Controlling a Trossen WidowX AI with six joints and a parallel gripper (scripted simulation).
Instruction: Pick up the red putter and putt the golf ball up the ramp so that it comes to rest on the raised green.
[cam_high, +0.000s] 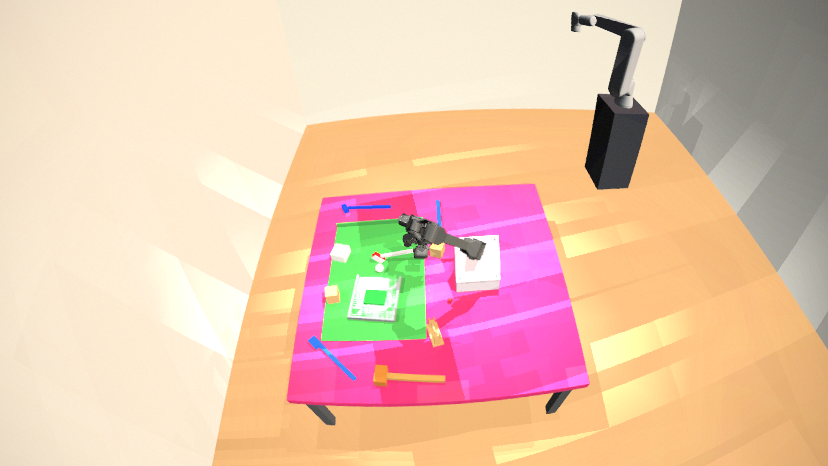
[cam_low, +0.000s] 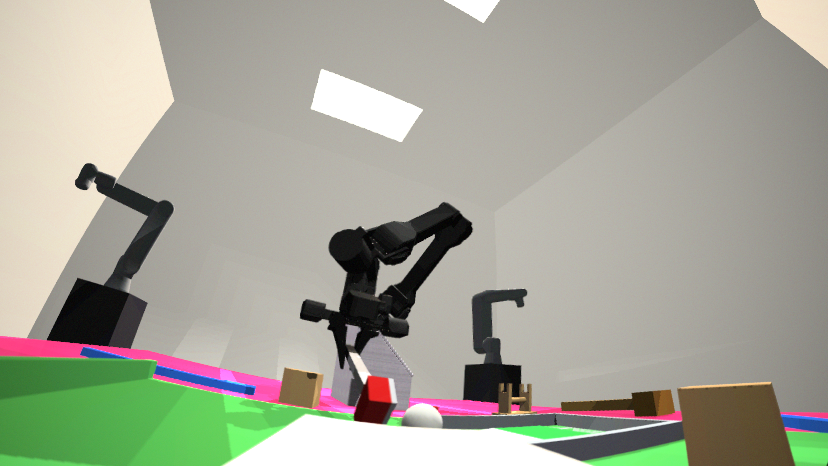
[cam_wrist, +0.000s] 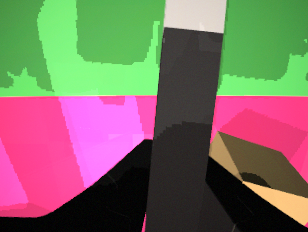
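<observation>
Right now my gripper tip is 12 cm short of the red putter and 1 cm to the left of it. Round my gripper tip: small red cube: 24 cm to the left, 11 cm behind, 7 cm below; then white block: 43 cm ahead, 9 cm to the right, 5 cm below; then white golf ball: 22 cm ahead, 5 cm to the left, 5 cm below.
</observation>
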